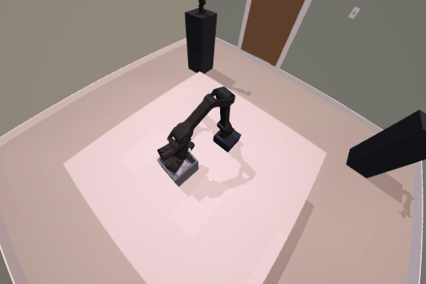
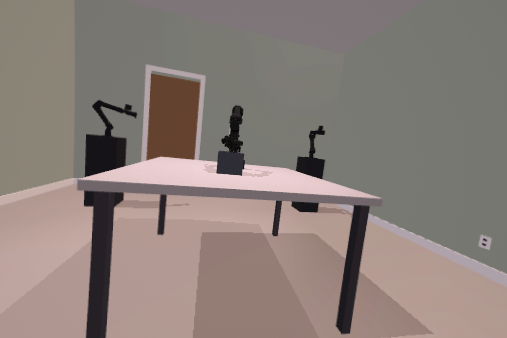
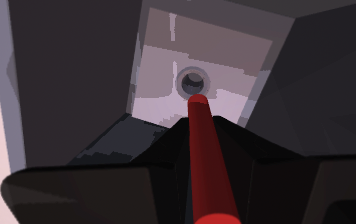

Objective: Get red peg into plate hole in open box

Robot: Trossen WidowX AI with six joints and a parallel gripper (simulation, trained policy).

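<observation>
The red peg is 20 mm above my gripper tip. The rest, counted from my gripper tip: pale plate (60 mm below, 10 mm to the right, 10 mm ahead).
</observation>
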